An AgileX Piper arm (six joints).
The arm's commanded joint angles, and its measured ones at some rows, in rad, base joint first. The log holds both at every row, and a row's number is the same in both.
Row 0, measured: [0.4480 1.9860 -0.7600 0.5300 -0.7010 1.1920]
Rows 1 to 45, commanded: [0.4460 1.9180 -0.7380 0.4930 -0.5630 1.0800]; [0.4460 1.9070 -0.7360 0.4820 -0.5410 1.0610]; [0.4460 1.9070 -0.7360 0.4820 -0.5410 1.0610]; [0.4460 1.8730 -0.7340 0.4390 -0.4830 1.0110]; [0.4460 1.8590 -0.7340 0.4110 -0.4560 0.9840]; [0.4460 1.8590 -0.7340 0.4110 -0.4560 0.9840]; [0.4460 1.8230 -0.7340 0.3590 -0.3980 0.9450]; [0.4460 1.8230 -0.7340 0.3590 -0.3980 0.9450]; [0.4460 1.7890 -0.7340 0.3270 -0.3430 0.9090]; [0.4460 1.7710 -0.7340 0.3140 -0.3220 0.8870]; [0.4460 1.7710 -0.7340 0.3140 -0.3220 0.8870]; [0.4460 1.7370 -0.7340 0.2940 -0.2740 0.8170]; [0.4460 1.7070 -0.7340 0.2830 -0.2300 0.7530]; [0.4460 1.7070 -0.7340 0.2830 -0.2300 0.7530]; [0.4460 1.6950 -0.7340 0.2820 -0.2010 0.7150]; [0.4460 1.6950 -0.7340 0.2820 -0.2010 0.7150]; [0.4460 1.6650 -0.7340 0.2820 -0.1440 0.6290]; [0.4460 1.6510 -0.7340 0.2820 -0.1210 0.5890]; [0.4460 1.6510 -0.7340 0.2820 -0.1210 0.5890]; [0.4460 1.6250 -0.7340 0.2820 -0.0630 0.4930]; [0.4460 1.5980 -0.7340 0.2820 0.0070 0.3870]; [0.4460 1.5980 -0.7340 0.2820 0.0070 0.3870]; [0.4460 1.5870 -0.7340 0.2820 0.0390 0.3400]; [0.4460 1.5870 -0.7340 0.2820 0.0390 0.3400]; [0.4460 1.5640 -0.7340 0.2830 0.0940 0.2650]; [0.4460 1.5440 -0.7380 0.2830 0.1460 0.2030]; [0.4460 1.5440 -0.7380 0.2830 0.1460 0.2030]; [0.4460 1.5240 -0.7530 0.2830 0.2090 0.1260]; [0.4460 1.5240 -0.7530 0.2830 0.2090 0.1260]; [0.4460 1.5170 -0.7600 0.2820 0.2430 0.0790]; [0.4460 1.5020 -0.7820 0.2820 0.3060 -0.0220]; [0.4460 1.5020 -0.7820 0.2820 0.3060 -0.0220]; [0.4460 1.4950 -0.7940 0.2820 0.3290 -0.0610]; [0.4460 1.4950 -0.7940 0.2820 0.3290 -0.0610]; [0.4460 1.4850 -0.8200 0.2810 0.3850 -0.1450]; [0.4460 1.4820 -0.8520 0.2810 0.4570 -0.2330]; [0.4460 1.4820 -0.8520 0.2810 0.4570 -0.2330]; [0.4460 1.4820 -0.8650 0.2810 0.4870 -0.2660]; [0.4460 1.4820 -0.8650 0.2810 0.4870 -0.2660]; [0.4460 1.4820 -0.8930 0.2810 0.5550 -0.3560]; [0.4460 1.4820 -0.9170 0.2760 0.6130 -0.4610]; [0.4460 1.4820 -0.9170 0.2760 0.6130 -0.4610]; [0.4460 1.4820 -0.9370 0.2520 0.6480 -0.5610]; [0.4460 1.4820 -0.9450 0.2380 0.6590 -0.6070]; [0.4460 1.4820 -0.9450 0.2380 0.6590 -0.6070]
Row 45, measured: [0.4480 1.4930 -0.9190 0.2670 0.6000 -0.4540]
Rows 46 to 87, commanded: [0.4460 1.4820 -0.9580 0.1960 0.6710 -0.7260]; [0.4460 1.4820 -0.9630 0.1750 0.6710 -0.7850]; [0.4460 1.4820 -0.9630 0.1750 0.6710 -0.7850]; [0.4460 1.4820 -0.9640 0.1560 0.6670 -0.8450]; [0.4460 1.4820 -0.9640 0.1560 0.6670 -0.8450]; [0.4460 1.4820 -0.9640 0.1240 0.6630 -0.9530]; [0.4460 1.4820 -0.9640 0.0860 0.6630 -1.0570]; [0.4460 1.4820 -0.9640 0.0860 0.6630 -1.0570]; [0.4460 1.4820 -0.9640 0.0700 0.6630 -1.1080]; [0.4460 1.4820 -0.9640 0.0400 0.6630 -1.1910]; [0.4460 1.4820 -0.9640 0.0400 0.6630 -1.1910]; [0.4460 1.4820 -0.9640 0.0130 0.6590 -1.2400]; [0.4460 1.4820 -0.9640 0.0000 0.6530 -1.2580]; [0.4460 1.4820 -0.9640 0.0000 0.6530 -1.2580]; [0.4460 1.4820 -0.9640 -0.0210 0.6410 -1.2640]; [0.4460 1.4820 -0.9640 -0.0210 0.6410 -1.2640]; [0.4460 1.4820 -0.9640 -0.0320 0.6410 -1.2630]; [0.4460 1.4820 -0.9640 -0.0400 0.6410 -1.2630]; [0.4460 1.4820 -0.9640 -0.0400 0.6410 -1.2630]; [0.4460 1.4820 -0.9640 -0.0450 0.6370 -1.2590]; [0.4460 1.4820 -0.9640 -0.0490 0.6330 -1.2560]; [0.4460 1.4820 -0.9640 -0.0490 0.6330 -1.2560]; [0.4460 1.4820 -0.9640 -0.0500 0.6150 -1.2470]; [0.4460 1.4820 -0.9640 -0.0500 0.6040 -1.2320]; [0.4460 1.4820 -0.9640 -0.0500 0.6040 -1.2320]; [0.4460 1.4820 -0.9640 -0.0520 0.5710 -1.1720]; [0.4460 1.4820 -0.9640 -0.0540 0.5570 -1.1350]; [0.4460 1.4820 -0.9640 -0.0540 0.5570 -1.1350]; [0.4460 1.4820 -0.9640 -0.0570 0.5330 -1.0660]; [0.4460 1.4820 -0.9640 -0.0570 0.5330 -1.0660]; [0.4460 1.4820 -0.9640 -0.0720 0.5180 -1.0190]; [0.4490 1.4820 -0.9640 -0.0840 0.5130 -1.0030]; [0.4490 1.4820 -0.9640 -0.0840 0.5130 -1.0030]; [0.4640 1.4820 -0.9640 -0.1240 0.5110 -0.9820]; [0.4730 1.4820 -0.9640 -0.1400 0.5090 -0.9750]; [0.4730 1.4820 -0.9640 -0.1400 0.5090 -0.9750]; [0.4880 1.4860 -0.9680 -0.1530 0.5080 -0.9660]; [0.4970 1.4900 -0.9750 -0.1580 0.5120 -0.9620]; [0.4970 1.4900 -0.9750 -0.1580 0.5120 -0.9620]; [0.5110 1.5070 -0.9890 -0.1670 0.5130 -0.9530]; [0.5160 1.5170 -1.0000 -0.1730 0.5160 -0.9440]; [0.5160 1.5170 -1.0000 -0.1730 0.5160 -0.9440]
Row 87, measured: [0.5000 1.4970 -0.9740 -0.1550 0.5190 -0.9680]
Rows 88 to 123, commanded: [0.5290 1.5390 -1.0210 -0.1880 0.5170 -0.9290]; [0.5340 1.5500 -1.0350 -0.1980 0.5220 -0.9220]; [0.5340 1.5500 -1.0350 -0.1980 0.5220 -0.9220]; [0.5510 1.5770 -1.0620 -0.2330 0.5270 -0.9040]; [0.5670 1.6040 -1.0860 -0.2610 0.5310 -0.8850]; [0.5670 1.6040 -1.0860 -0.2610 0.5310 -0.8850]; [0.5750 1.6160 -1.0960 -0.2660 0.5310 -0.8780]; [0.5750 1.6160 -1.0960 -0.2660 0.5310 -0.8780]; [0.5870 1.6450 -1.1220 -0.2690 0.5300 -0.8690]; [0.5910 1.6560 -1.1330 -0.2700 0.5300 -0.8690]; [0.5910 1.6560 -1.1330 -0.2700 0.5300 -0.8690]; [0.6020 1.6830 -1.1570 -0.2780 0.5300 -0.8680]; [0.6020 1.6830 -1.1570 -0.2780 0.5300 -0.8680]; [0.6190 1.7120 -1.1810 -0.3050 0.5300 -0.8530]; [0.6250 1.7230 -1.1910 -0.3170 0.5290 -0.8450]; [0.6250 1.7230 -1.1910 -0.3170 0.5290 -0.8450]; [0.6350 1.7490 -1.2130 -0.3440 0.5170 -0.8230]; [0.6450 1.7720 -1.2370 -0.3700 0.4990 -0.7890]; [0.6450 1.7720 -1.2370 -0.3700 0.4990 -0.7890]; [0.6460 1.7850 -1.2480 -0.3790 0.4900 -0.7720]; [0.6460 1.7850 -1.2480 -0.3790 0.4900 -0.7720]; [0.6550 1.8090 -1.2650 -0.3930 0.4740 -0.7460]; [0.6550 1.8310 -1.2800 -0.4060 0.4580 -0.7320]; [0.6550 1.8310 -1.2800 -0.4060 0.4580 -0.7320]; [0.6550 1.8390 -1.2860 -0.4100 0.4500 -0.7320]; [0.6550 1.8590 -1.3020 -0.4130 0.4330 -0.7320]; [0.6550 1.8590 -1.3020 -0.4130 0.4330 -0.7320]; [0.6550 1.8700 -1.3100 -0.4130 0.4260 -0.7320]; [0.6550 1.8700 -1.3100 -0.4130 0.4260 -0.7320]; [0.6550 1.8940 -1.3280 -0.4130 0.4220 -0.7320]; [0.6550 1.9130 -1.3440 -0.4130 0.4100 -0.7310]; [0.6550 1.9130 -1.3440 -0.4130 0.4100 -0.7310]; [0.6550 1.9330 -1.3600 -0.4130 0.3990 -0.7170]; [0.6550 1.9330 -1.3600 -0.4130 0.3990 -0.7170]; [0.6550 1.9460 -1.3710 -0.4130 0.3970 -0.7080]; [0.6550 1.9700 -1.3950 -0.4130 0.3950 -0.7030]
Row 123, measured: [0.6510 1.9450 -1.3660 -0.4060 0.4090 -0.7250]
